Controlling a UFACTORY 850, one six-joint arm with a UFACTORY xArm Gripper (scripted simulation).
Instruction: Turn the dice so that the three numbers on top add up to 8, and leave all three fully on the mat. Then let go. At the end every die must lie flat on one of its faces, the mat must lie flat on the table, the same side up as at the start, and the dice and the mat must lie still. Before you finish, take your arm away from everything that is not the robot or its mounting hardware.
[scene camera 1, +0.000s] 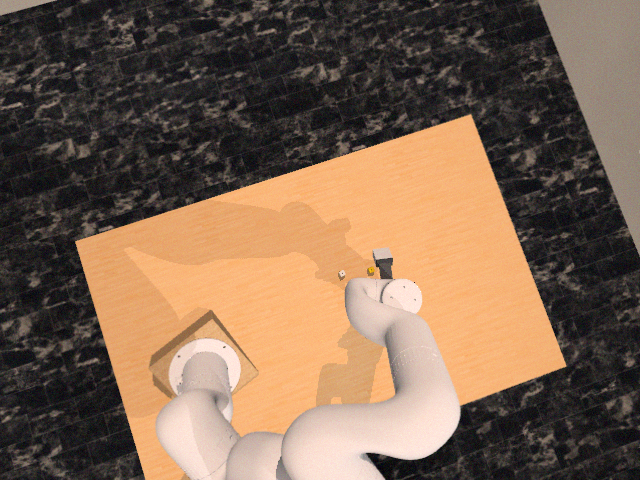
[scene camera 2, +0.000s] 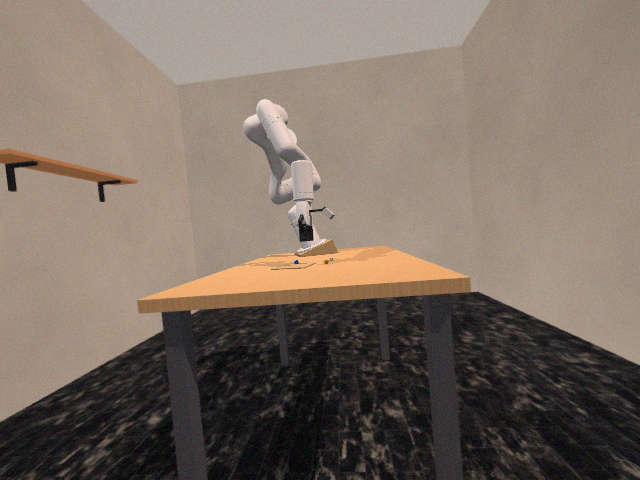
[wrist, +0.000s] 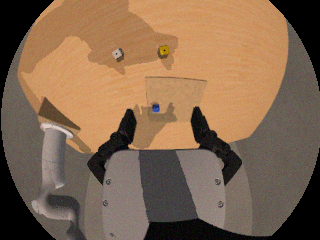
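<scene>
You can see the gripper (scene camera 2: 307, 241), and the wrist view has the gripper (wrist: 163, 114) in it too.
</scene>
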